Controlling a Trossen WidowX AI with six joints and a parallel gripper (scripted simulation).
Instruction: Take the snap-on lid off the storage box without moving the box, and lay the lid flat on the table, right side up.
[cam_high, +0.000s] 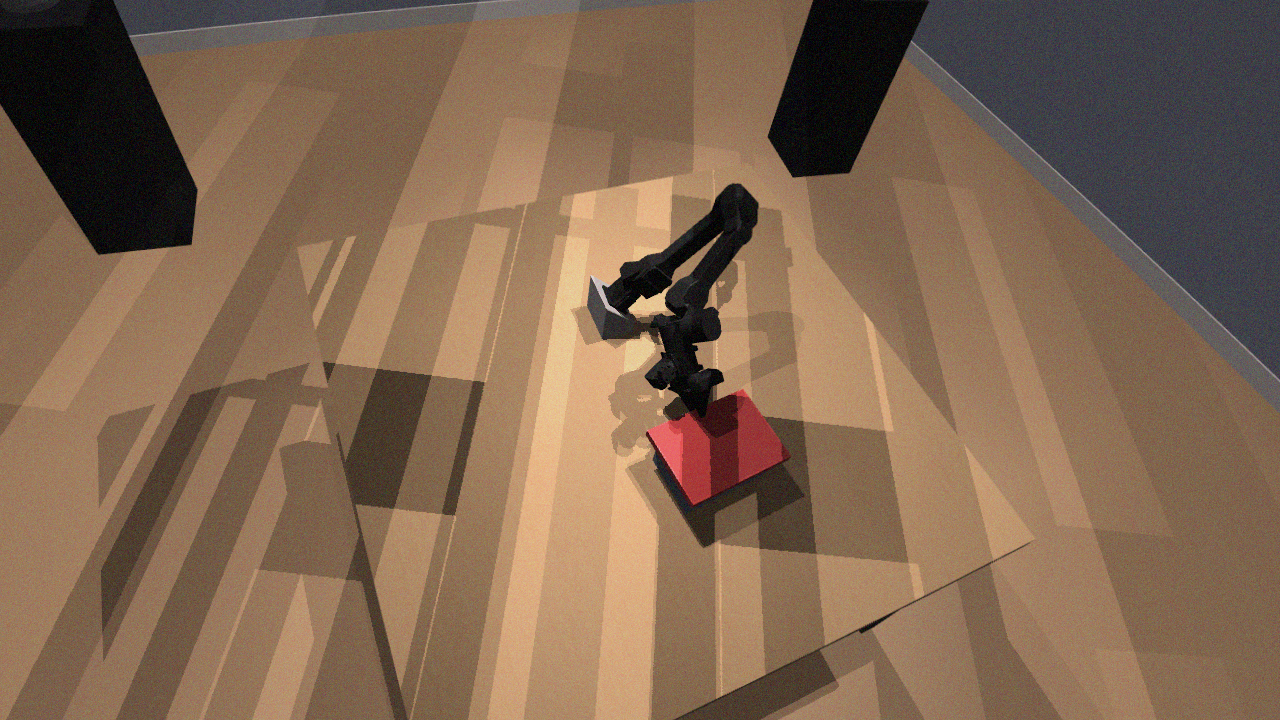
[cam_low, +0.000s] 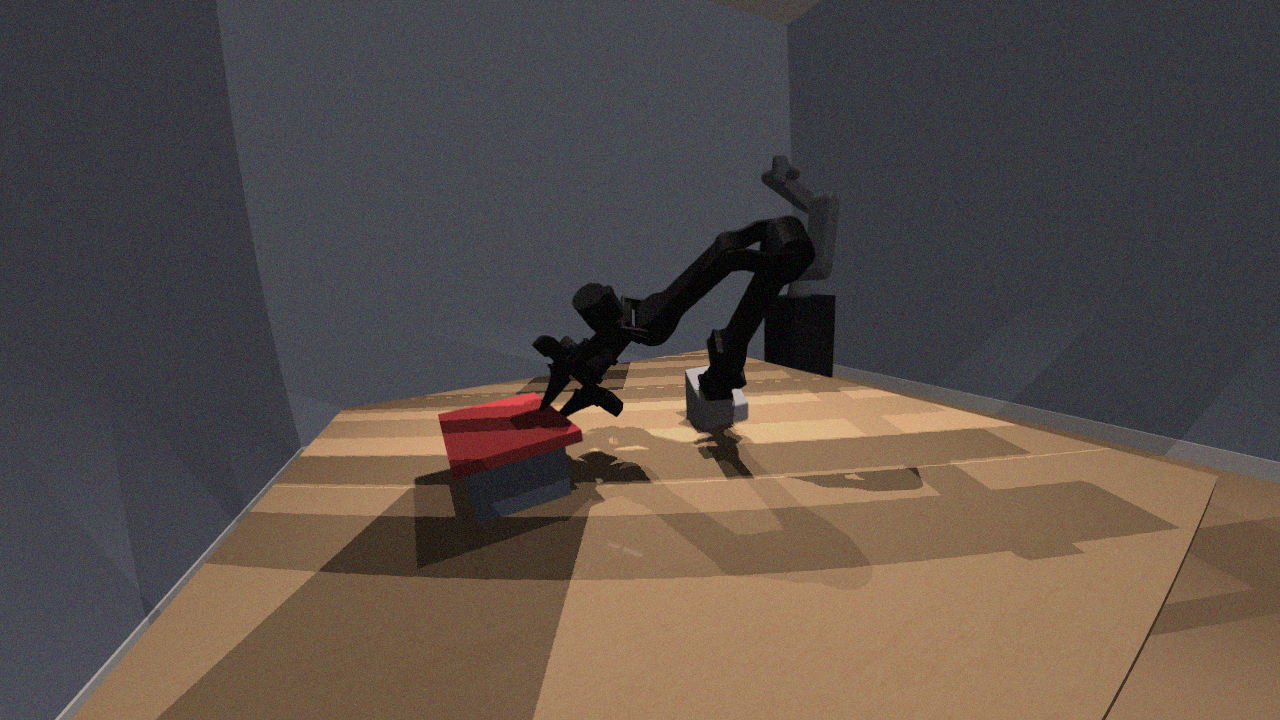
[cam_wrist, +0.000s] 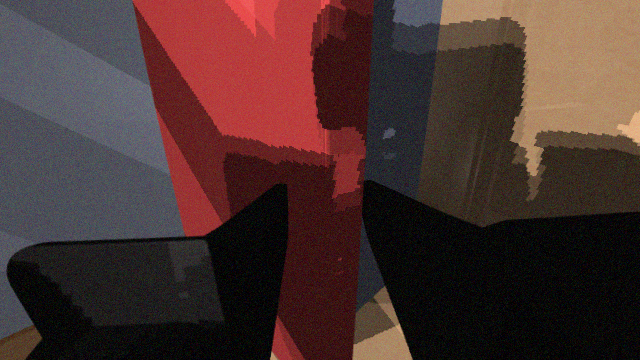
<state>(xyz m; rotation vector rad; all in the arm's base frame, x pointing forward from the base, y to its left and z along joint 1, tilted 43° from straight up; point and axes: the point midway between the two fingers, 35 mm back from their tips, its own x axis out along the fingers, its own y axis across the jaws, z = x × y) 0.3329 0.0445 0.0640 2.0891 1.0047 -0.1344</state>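
Now: gripper tip 7 cm short of the red lid and 2 cm to the right of it. From my gripper tip the other things lie so: storage box (7 cm ahead, 5 cm below, 2 cm to the left).
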